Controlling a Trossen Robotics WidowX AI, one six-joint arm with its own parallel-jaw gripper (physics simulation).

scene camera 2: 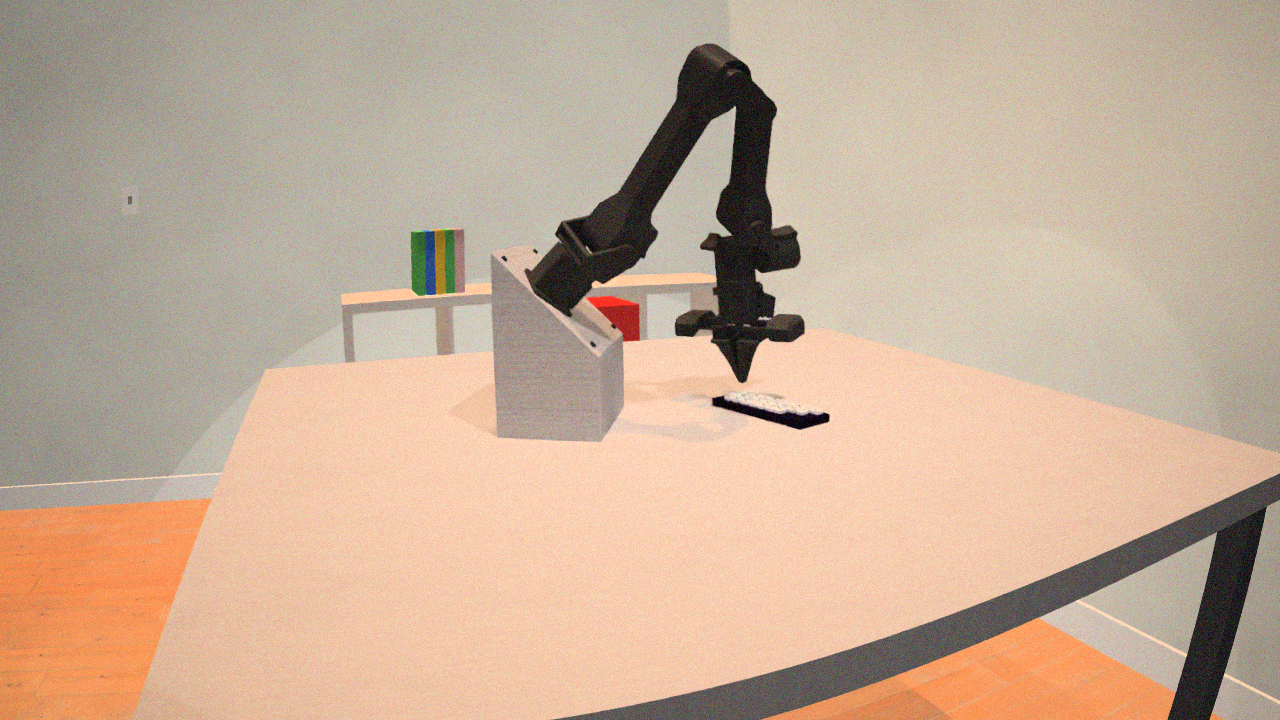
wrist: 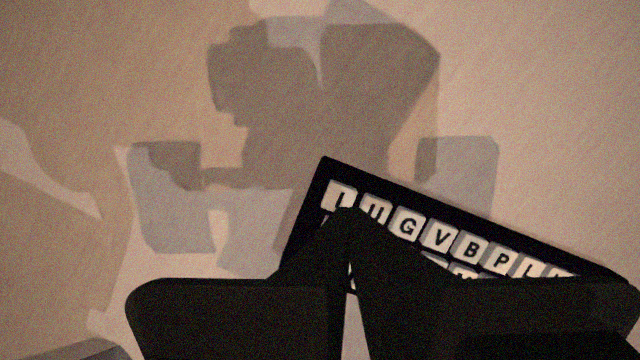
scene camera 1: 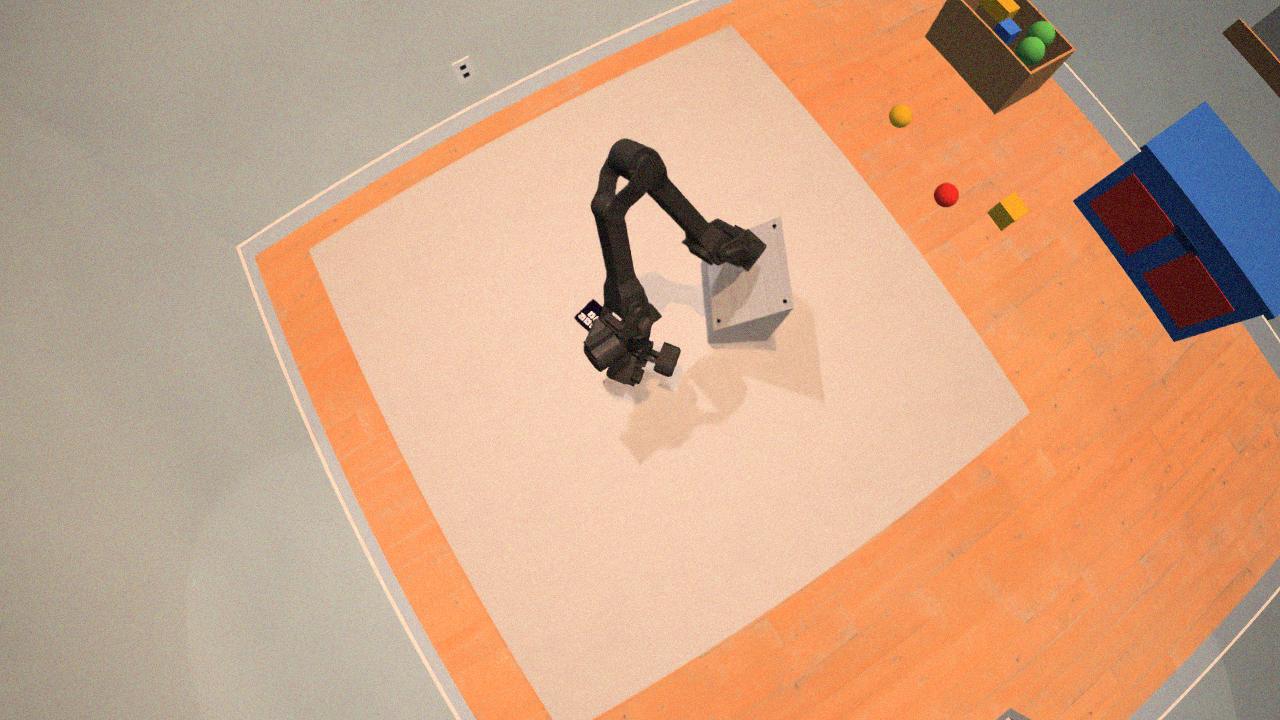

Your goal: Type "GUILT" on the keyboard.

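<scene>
The small black keyboard with white keys lies on the table and is partly covered by the arm in scene camera 1. My gripper is shut and empty, pointing down a little above the keyboard's far-left part in scene camera 2. In the wrist view its tips overlap the gap between the I key and the U key. The G key is to the right, followed by V, B, P and L. The fingers hide the T key and most lower keys.
The arm's grey wedge base stands on the table beside the keyboard. Behind the table, a low shelf holds upright coloured books. A red box is partly hidden behind the base.
</scene>
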